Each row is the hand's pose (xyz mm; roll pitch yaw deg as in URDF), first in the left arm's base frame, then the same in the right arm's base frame.
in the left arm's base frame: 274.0 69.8 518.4 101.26 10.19 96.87
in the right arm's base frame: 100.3 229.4 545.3 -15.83 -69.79 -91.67
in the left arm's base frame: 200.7 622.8 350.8 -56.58 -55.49 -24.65
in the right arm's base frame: 33.2 54.1 1096.7 34.16 22.41 12.76
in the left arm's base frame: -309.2 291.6 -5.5 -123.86 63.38 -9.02
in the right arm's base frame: -575.8 -144.9 803.2 -27.91 -18.03 127.96
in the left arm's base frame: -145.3 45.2 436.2 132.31 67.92 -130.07
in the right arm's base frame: -168.1 -94.3 465.7 -21.30 0.98 166.19
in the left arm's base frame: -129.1 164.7 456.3 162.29 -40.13 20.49
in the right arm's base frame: -119.2 -126.1 573.2 -71.99 -10.55 16.98
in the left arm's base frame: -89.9 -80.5 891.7 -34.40 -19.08 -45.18
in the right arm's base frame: 226.2 -181.6 214.1 65.20 36.42 55.72
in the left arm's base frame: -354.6 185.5 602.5 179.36 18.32 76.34
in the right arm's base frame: -91.9 -384.4 500.8 -75.59 -88.45 51.48
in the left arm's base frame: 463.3 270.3 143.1 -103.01 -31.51 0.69
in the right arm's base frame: -97.2 473.9 888.9 9.51 -0.62 32.28
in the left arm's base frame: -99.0 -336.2 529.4 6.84 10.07 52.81
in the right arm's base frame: -143.1 31.5 91.8 119.28 -64.23 49.94
